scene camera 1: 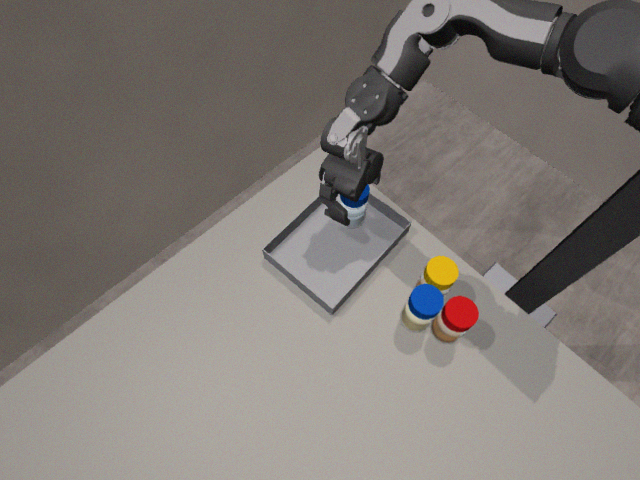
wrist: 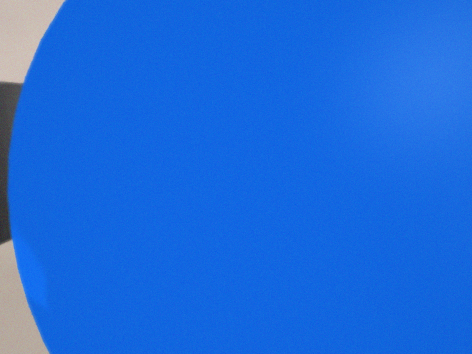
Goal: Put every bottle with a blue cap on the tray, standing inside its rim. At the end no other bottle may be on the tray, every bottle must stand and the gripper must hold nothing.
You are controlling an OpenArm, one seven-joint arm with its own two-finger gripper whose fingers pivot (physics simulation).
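Grey tray: out of frame in the wrist view, visible in scene camera 1 [327,261]. Red-capped bottle: out of frame in the wrist view, visible in scene camera 1 [459,314]. Yellow-capped bottle: out of frame in the wrist view, visible in scene camera 1 [441,272].
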